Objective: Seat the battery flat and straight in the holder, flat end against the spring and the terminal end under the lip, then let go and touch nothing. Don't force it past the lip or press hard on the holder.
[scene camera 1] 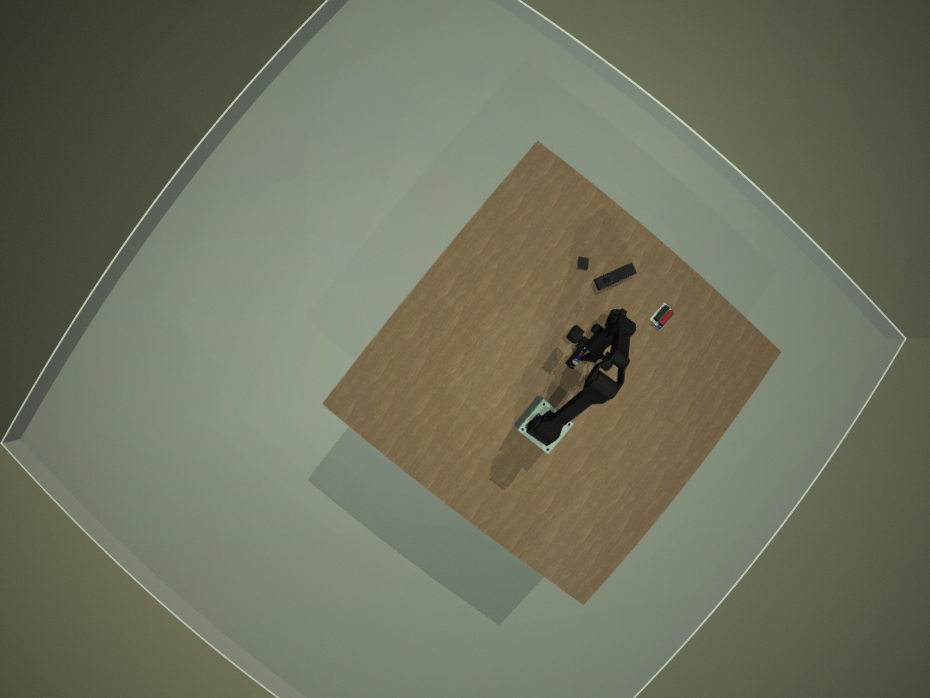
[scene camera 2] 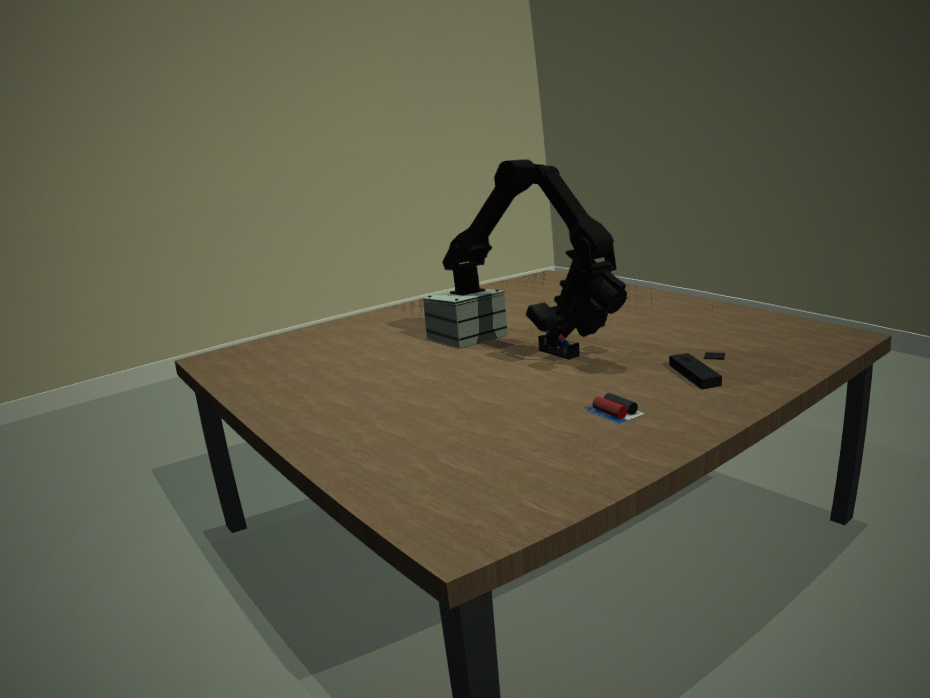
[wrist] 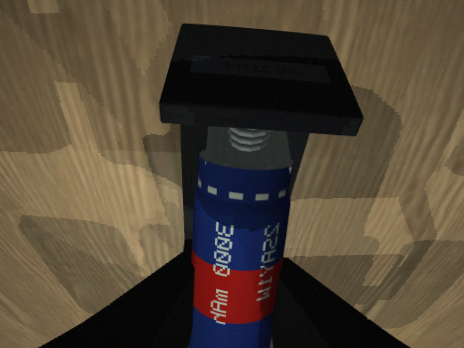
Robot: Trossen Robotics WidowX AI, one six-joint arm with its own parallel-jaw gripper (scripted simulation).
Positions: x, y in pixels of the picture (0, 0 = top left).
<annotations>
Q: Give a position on a long black box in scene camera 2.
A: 699, 374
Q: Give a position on a battery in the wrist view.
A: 241, 210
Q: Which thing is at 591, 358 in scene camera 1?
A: My gripper.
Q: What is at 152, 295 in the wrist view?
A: My gripper.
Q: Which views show my gripper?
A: Scene camera 1, scene camera 2 and the wrist view: all of them.
</annotations>
